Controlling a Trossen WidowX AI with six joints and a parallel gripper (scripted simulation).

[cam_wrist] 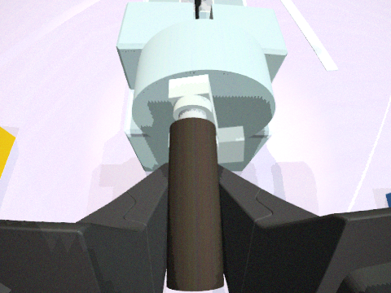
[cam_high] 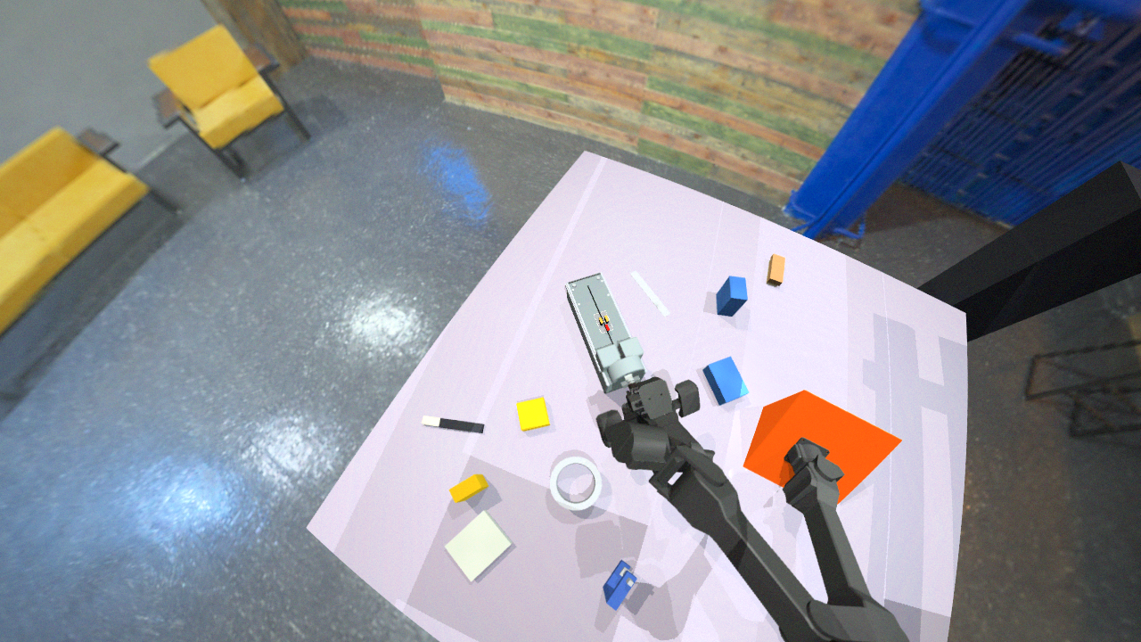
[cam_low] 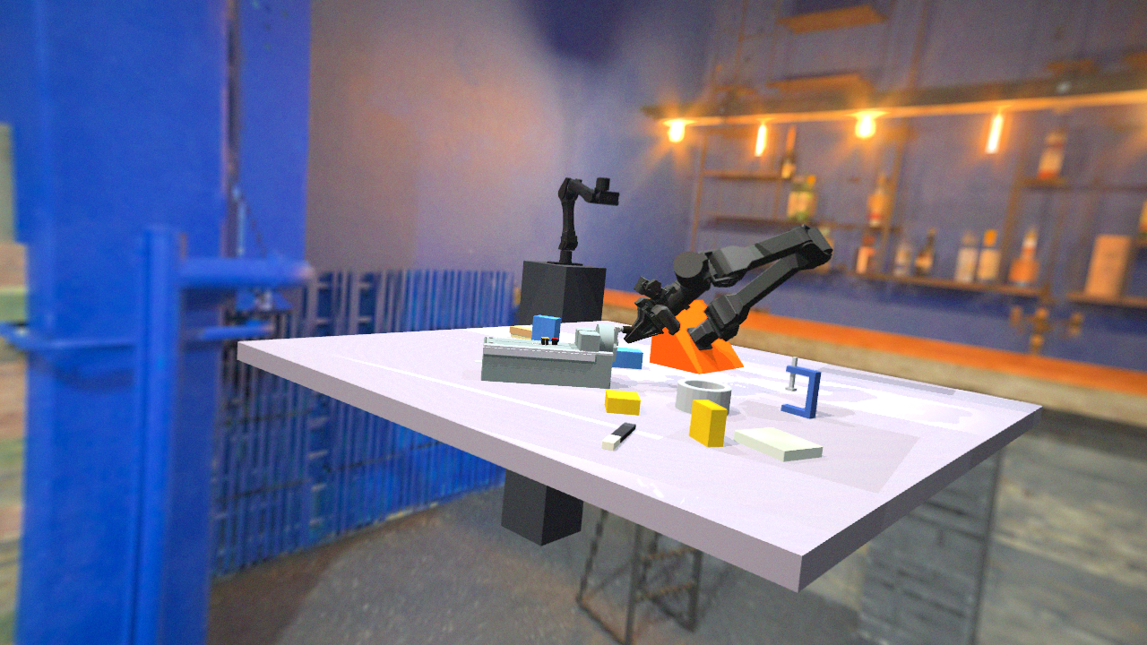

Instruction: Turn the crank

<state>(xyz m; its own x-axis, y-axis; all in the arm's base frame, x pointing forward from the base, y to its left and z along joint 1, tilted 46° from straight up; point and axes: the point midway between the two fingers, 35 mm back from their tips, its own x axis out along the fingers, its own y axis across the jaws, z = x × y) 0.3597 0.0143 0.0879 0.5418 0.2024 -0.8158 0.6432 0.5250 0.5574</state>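
Right now the red pointer is 11 cm ahead of my gripper tip, 10 cm to the right of it and 1 cm below it. The rest, counted from my gripper tip: brown crank handle: 1 cm behind, 1 cm to the left, 2 cm above; then metal strip: 7 cm ahead, 28 cm to the right, 9 cm below; then blue clamp: 15 cm behind, 32 cm to the left, 4 cm below.
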